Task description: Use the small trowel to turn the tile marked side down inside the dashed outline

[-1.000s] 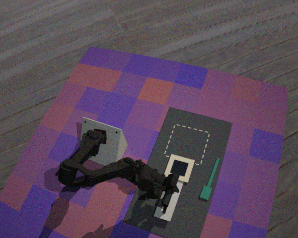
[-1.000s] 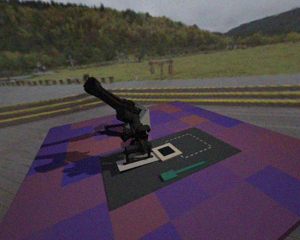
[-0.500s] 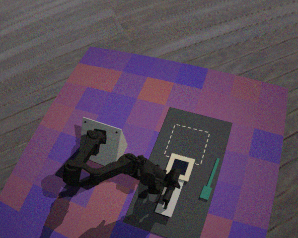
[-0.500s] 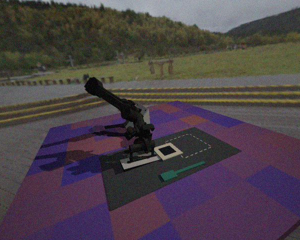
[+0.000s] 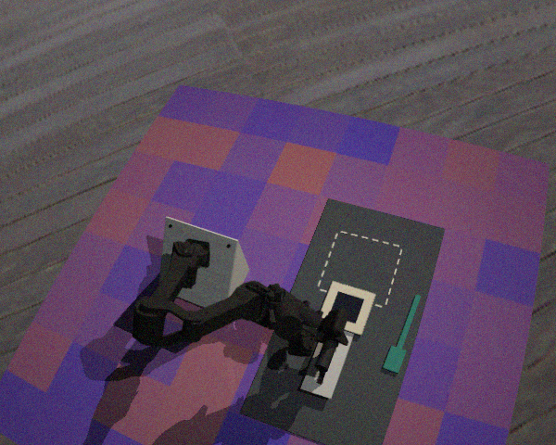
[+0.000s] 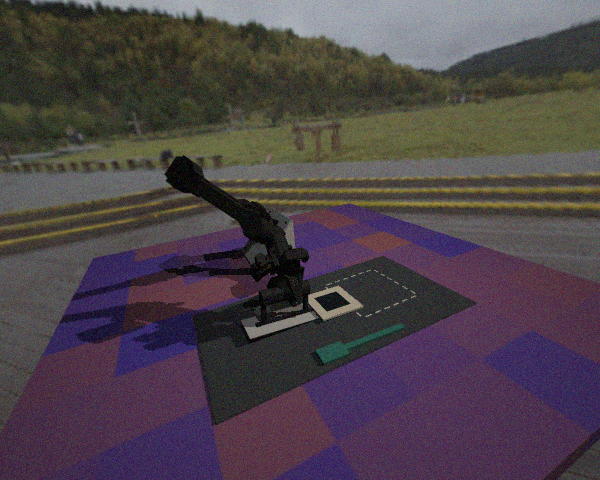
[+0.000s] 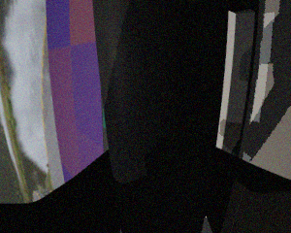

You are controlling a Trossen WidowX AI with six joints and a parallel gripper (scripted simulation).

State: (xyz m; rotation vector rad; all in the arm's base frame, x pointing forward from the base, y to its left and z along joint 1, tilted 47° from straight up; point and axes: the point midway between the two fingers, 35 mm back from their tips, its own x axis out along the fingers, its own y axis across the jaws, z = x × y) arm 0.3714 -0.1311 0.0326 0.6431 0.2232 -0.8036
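The green trowel is 13 cm ahead of my gripper tip, 6 cm to the left of it and 5 cm below it. From my gripper tip the other things lie so: dark mat 9 cm to the left, 8 cm below; tan square tile 2 cm behind, 11 cm to the left, 5 cm below.
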